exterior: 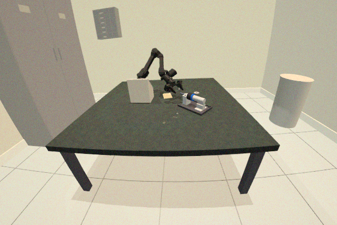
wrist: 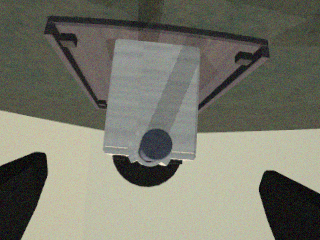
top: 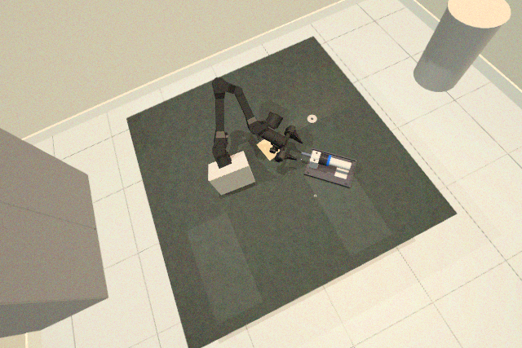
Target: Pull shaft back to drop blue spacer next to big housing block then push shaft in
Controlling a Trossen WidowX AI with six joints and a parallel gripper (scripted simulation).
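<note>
The shaft is 6 cm to the right of my gripper tip, 6 cm ahead of it and 1 cm below it. Also, from my gripper tip: dark spacer: 8 cm to the right, 8 cm ahead, 1 cm below; then blue spacer: 10 cm to the right, 10 cm ahead, 1 cm below; then tan pad: 13 cm to the left, 11 cm behind, 9 cm below.
</note>
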